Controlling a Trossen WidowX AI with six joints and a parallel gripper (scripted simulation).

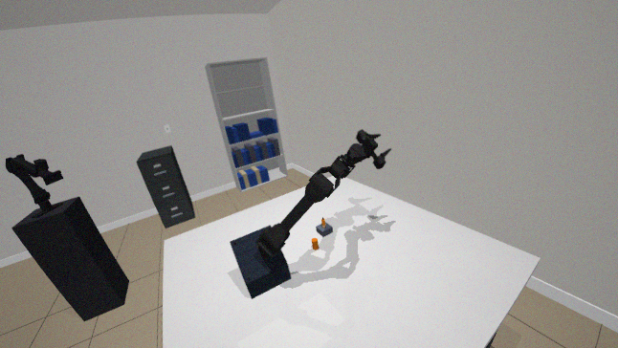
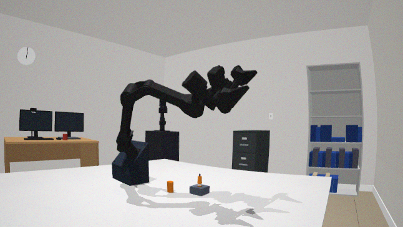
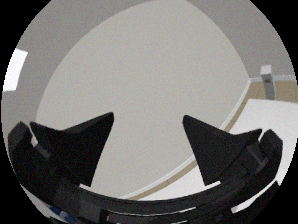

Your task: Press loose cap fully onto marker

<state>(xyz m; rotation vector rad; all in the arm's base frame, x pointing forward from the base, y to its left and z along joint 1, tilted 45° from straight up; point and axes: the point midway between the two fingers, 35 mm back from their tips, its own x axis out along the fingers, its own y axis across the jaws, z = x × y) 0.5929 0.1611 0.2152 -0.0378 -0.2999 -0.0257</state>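
Now: the orange cap 40 cm below my gripper tip, 40 cm behind it and 7 cm to the left of it.
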